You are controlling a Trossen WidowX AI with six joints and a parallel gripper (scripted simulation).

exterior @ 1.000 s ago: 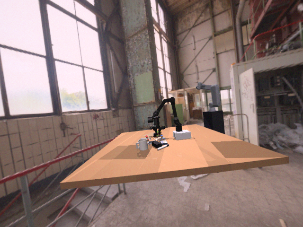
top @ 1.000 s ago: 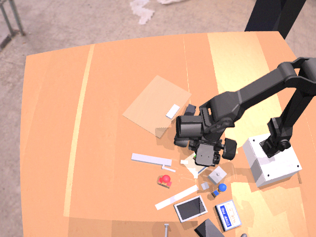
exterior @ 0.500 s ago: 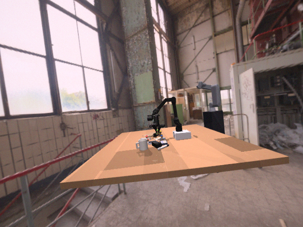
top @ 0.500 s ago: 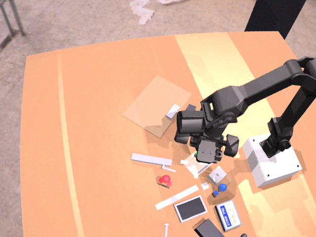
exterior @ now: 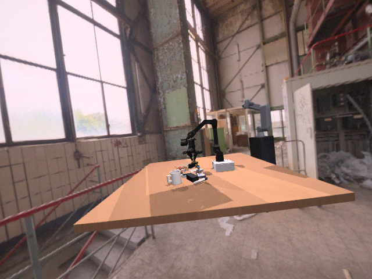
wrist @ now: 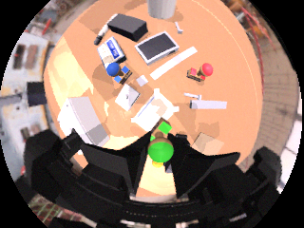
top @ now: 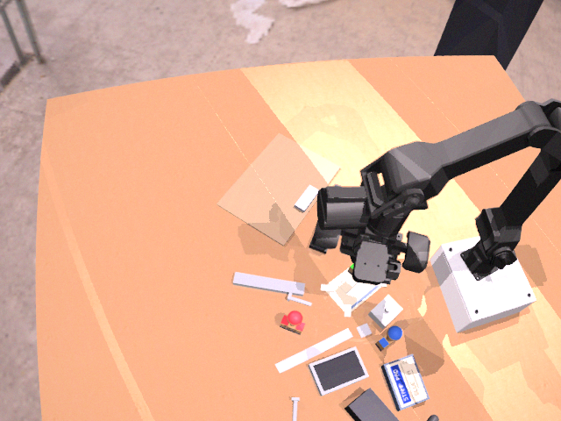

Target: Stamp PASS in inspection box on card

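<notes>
Now: the grey bar 14 cm ahead of my gripper tip, 8 cm below it and 5 cm to the right of it. The rest, counted from my gripper tip: white card: 9 cm below, 1 cm to the left; then white box: 9 cm to the left, 7 cm below, 3 cm behind; then green-knobbed stamp: right at my gripper tip.
</notes>
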